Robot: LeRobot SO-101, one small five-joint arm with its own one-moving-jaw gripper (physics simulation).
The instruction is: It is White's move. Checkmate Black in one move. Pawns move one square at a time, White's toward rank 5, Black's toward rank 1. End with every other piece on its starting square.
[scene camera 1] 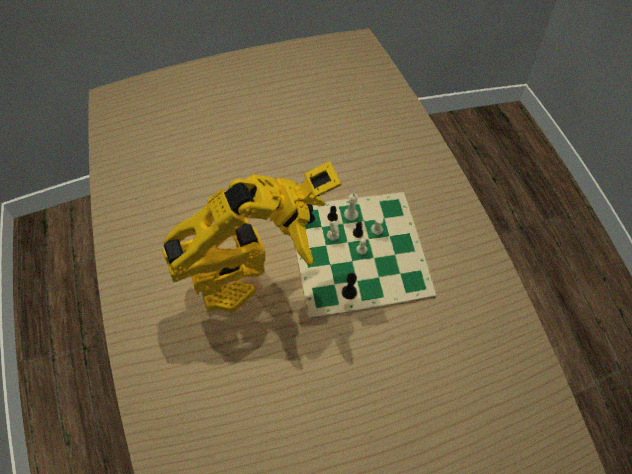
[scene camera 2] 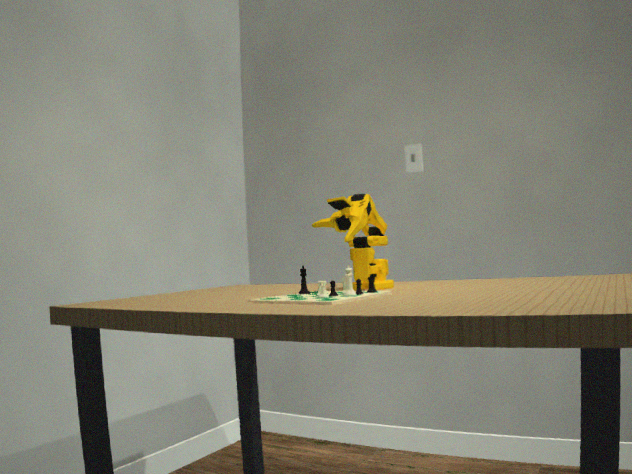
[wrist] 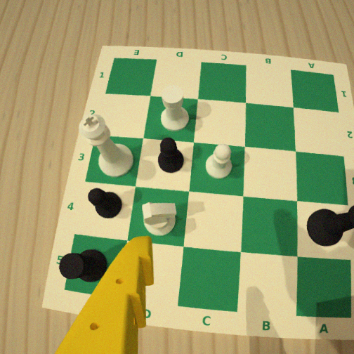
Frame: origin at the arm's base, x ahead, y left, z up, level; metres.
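Seen in the pictures: end effector, tool point: [scene camera 1: 323, 204] [scene camera 2: 345, 240]; arm's base, origin of the base link: [scene camera 1: 236, 280].
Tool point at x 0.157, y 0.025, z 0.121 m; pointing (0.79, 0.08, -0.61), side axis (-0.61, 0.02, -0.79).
Pixels of each thing's top centre, then the offset from my tool point to it. Level surfaces: height alone.
- board, middle of its top: [scene camera 1: 360, 250] [scene camera 2: 321, 295] dy -0.032, dx +0.062, dz -0.115 m
- white rook, middle of its top: [scene camera 1: 379, 219] [scene camera 2: 322, 281] dy -0.002, dx +0.104, dz -0.082 m
- white king, middle of its top: [scene camera 1: 353, 193] dy +0.042, dx +0.071, dz -0.052 m
- white pawn, middle of its top: [scene camera 1: 363, 240] dy -0.033, dx +0.064, dz -0.084 m
- black rook, middle of its top: [scene camera 1: 308, 207] [scene camera 2: 371, 276] dy +0.056, dx -0.004, dz -0.082 m
- black king, middle of its top: [scene camera 1: 352, 274] dy -0.103, dx +0.016, dz -0.052 m
- wooden table, its level: dz -0.121 m
My gripper [scene camera 1: 316, 233] [scene camera 2: 330, 232] is open and empty, high above the board's row-5 side. In the wrist view one notched jaw shows, its tip drawn just below the white knight [wrist: 159, 217] on D4. The board [wrist: 270, 57] [scene camera 1: 372, 305] bears a white rook [wrist: 174, 112] [scene camera 1: 377, 227] on D2, a white king [wrist: 116, 160] [scene camera 1: 350, 211] on E3, a white pawn [wrist: 219, 164] [scene camera 1: 361, 247] on C3, black pawns on D3 and E4, a black rook [wrist: 72, 265] [scene camera 2: 372, 284] on E5 and a black king [wrist: 325, 227] [scene camera 1: 349, 289] on A4. All stand upright.
The board lies on a wooden table [scene camera 1: 331, 397] [scene camera 2: 484, 301]. The yellow arm stands beside the board's row-5 edge. In the wrist view the black pawn [wrist: 170, 159] on D3 is between the white king and white pawn; the other black pawn [wrist: 107, 204] is beside the knight.
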